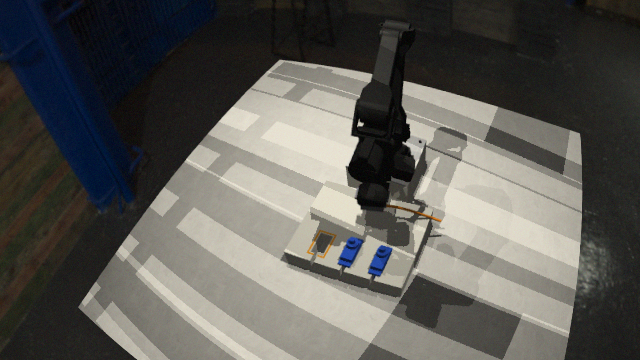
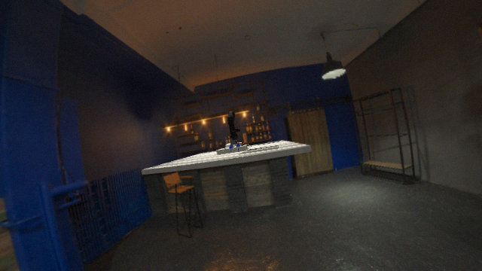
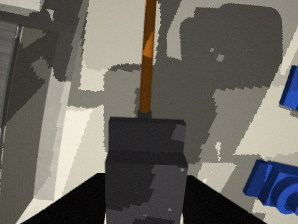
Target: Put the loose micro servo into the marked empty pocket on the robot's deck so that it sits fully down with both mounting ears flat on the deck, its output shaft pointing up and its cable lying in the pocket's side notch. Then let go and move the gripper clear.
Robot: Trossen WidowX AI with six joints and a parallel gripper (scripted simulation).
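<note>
Now: gripper tip 10 cm above the white deck, 3 cm short of it and 1 cm to the left of it.
</note>
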